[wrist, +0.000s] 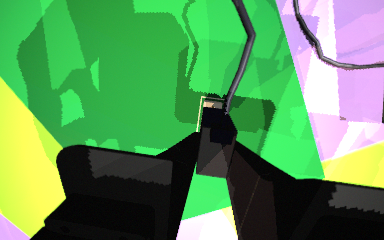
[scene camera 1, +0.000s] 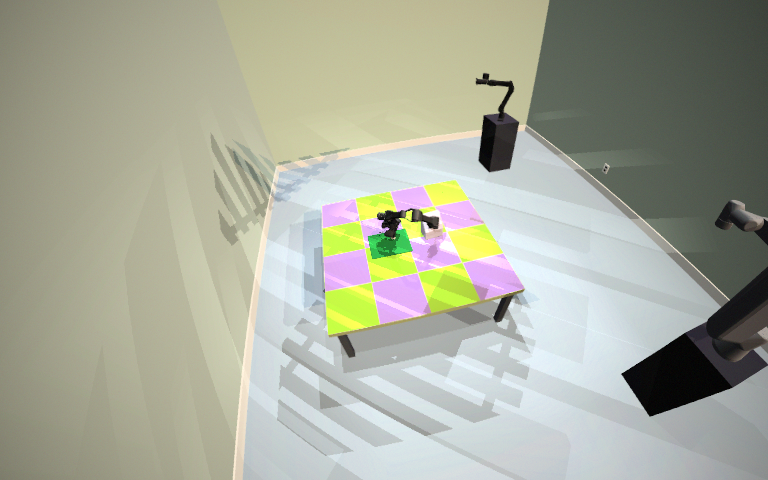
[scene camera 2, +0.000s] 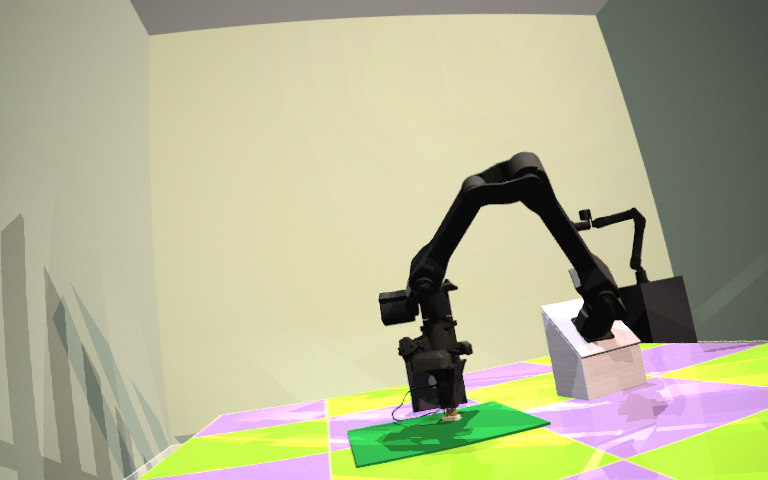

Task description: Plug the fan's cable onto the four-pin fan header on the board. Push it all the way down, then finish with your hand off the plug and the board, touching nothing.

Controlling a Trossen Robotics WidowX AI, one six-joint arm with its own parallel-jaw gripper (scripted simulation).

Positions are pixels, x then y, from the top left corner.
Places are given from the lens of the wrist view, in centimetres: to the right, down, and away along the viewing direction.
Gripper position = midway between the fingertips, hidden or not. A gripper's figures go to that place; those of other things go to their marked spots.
gripper [wrist: 211, 139]: 1, 2, 11
black fan plug [wrist: 216, 145]: 1, 1, 8
green board [wrist: 133, 83]: -5, -3, 13
The marked spots on the black fan plug and the green board are 10 cm apart.
